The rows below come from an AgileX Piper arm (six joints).
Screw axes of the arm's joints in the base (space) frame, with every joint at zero. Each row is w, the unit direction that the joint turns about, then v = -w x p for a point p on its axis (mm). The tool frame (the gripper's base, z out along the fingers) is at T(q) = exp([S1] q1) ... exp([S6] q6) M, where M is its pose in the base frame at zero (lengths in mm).
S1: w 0 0 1 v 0.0 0.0 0.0
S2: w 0 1 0 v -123.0 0.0 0.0
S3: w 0 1 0 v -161.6 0.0 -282.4
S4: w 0.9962 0 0.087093 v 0.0 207.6 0.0
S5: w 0 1 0 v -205.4 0.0 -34.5
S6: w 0.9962 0 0.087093 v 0.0 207.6 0.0
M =
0.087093 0 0.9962 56.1
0 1 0 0.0
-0.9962 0 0.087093 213.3
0 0 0 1
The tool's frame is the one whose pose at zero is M.
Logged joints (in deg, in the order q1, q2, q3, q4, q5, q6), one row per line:
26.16, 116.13, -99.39, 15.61, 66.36, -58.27
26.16, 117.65, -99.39, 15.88, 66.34, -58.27
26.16, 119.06, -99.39, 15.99, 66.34, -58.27
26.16, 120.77, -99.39, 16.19, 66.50, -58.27
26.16, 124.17, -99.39, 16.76, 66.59, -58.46
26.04, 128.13, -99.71, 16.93, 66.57, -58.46
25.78, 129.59, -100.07, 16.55, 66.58, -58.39
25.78, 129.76, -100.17, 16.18, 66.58, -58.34
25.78, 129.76, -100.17, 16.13, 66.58, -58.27
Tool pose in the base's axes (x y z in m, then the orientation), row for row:
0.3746, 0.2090, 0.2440, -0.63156, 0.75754, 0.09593, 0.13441
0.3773, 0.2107, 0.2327, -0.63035, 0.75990, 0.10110, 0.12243
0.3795, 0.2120, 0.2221, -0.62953, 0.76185, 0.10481, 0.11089
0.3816, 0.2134, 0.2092, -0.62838, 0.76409, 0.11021, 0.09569
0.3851, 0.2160, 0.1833, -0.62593, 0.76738, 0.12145, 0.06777
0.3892, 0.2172, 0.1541, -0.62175, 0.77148, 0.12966, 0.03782
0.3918, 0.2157, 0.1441, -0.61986, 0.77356, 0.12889, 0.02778
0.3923, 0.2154, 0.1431, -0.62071, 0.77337, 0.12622, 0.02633
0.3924, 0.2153, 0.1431, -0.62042, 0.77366, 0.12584, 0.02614
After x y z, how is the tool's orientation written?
As a quaternion, x y z w.
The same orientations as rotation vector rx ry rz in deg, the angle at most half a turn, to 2 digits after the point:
-104.88, 125.80, 15.93
-105.39, 127.05, 16.90
-105.95, 128.22, 17.64
-106.70, 129.74, 18.71
-108.05, 132.47, 20.97
-109.30, 135.62, 22.79
-109.64, 136.83, 22.80
-109.89, 136.92, 22.35
-109.86, 136.99, 22.28

